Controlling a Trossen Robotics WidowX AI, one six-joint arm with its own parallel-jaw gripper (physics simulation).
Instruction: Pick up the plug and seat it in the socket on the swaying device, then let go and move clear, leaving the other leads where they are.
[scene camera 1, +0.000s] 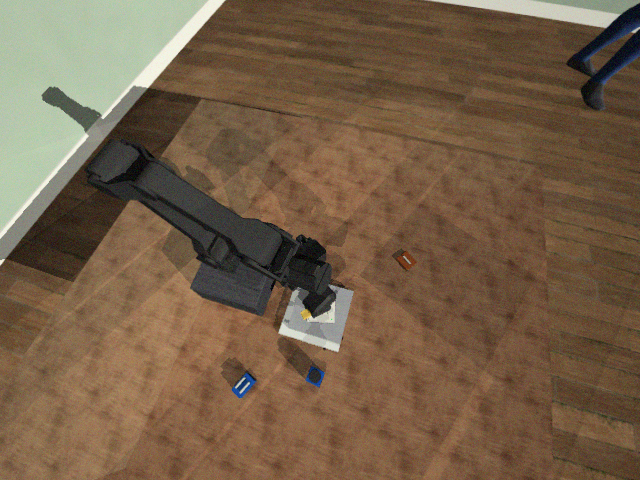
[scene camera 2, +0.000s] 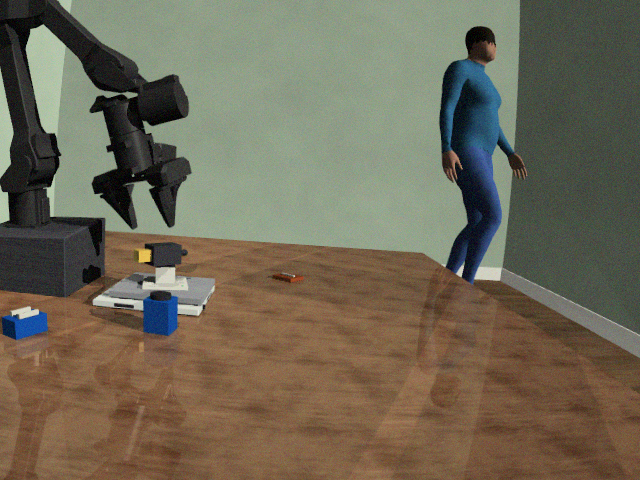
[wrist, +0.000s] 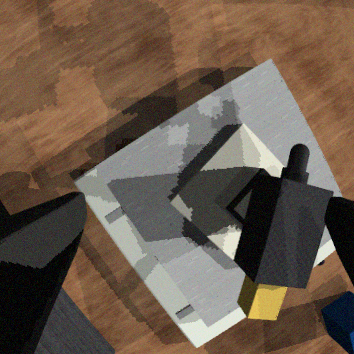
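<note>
A black block (scene camera 2: 164, 254) (wrist: 290, 232) has a yellow end (scene camera 1: 305, 314) (scene camera 2: 142, 255) (wrist: 267, 302) and a round black nub at its other end. It sits on a white stand (scene camera 2: 165, 274) above the flat grey-and-white device (scene camera 1: 339, 321) (scene camera 2: 199, 285) (wrist: 280, 105). I cannot tell for certain whether this block is the plug or where the socket is. My gripper (scene camera 1: 319, 305) (scene camera 2: 153, 226) (wrist: 209, 207) is open and empty, its fingertips above the block. In the wrist view the block is nearer the right finger. In scene camera 1 the gripper hides much of the block.
A blue block with two white bars (scene camera 1: 243, 384) (scene camera 2: 24, 324) and a blue block with a round black top (scene camera 1: 314, 376) (scene camera 2: 160, 315) stand near the device. A small orange piece (scene camera 1: 406, 260) (scene camera 2: 287, 277) lies beyond it. A person (scene camera 2: 473, 108) stands behind.
</note>
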